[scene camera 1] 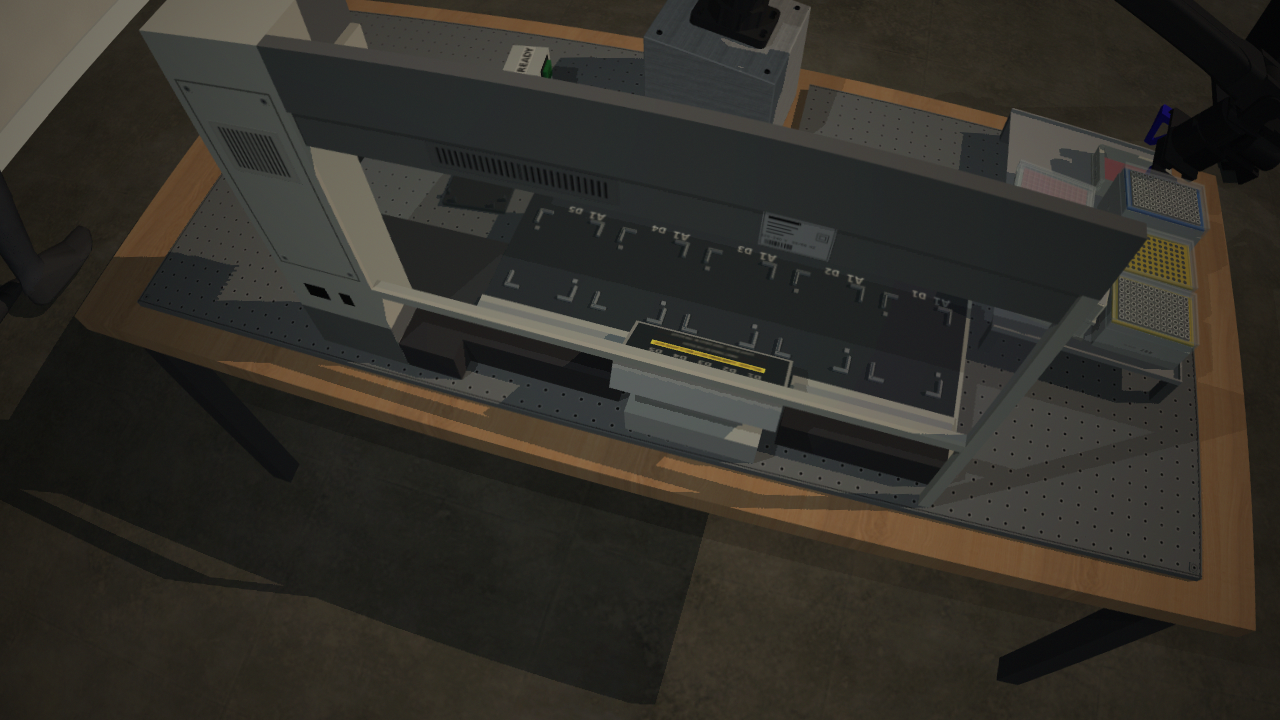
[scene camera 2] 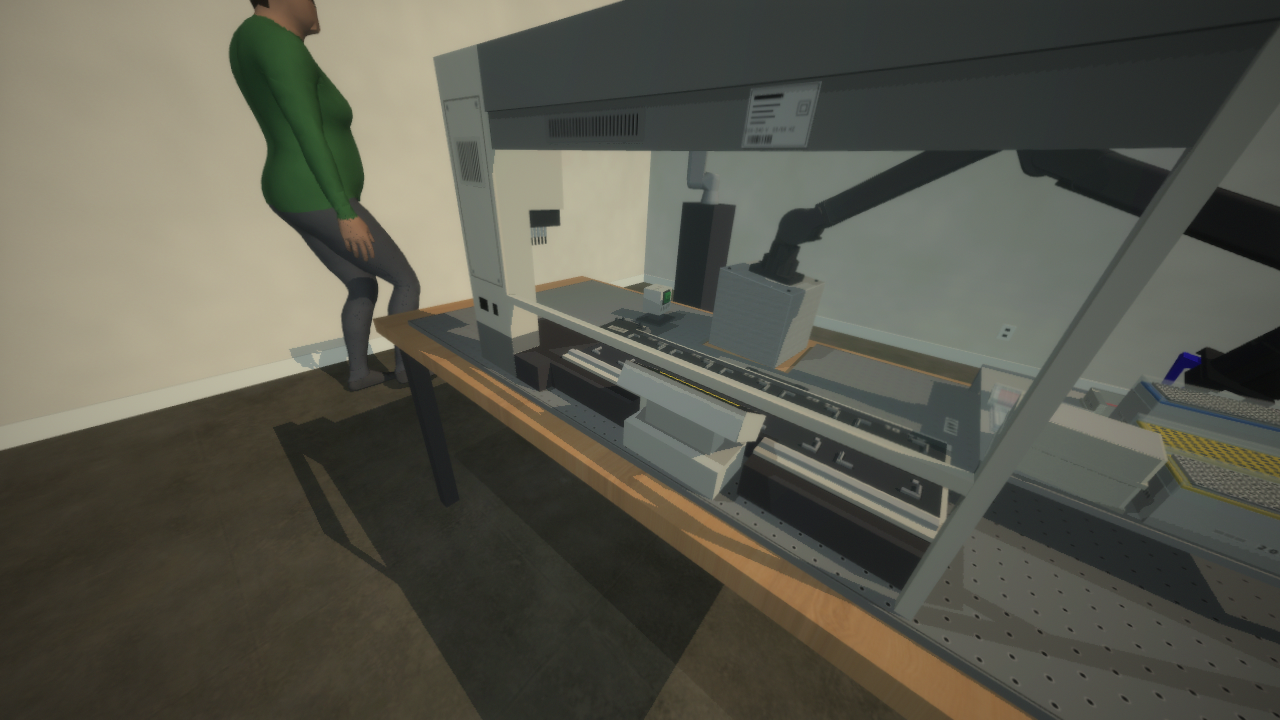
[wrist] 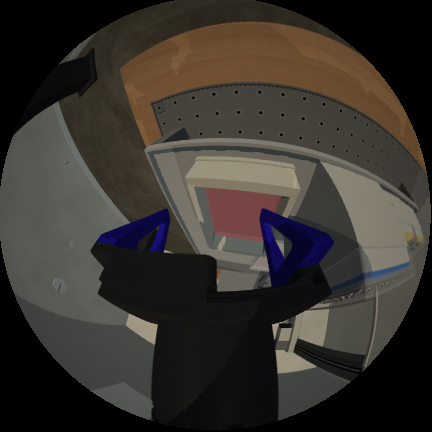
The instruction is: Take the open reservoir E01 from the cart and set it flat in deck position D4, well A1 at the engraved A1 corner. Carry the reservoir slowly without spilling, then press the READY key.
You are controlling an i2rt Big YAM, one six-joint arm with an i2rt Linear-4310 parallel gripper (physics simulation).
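Note:
The open reservoir (scene camera 1: pixel 1115 170) (wrist: pixel 242 212), a pale tray with red liquid, sits in the cart (scene camera 1: pixel 1029 134) (wrist: pixel 225 142) at the right of the table. My gripper (scene camera 1: pixel 1158 145) (wrist: pixel 214 213) is open and empty, above the cart. In the wrist view its blue fingertips stand apart over the near part of the reservoir, the right one overlapping the liquid; contact cannot be told. Deck position D4 (scene camera 1: pixel 639 273) is bare between its corner brackets, with its A1 mark (scene camera 1: pixel 682 238) at the rear. The READY key (scene camera 1: pixel 546 67) (scene camera 2: pixel 665 296) is green, on a white box behind the deck.
A pink plate (scene camera 1: pixel 1054 184) lies beside the reservoir. A blue-edged tip rack (scene camera 1: pixel 1163 198), a yellow rack (scene camera 1: pixel 1163 259) and a yellow-edged rack (scene camera 1: pixel 1154 311) stand alongside. The overhead beam (scene camera 1: pixel 698 152) (scene camera 2: pixel 680 89) spans the deck. A person in green (scene camera 2: pixel 299 134) stands beyond the table.

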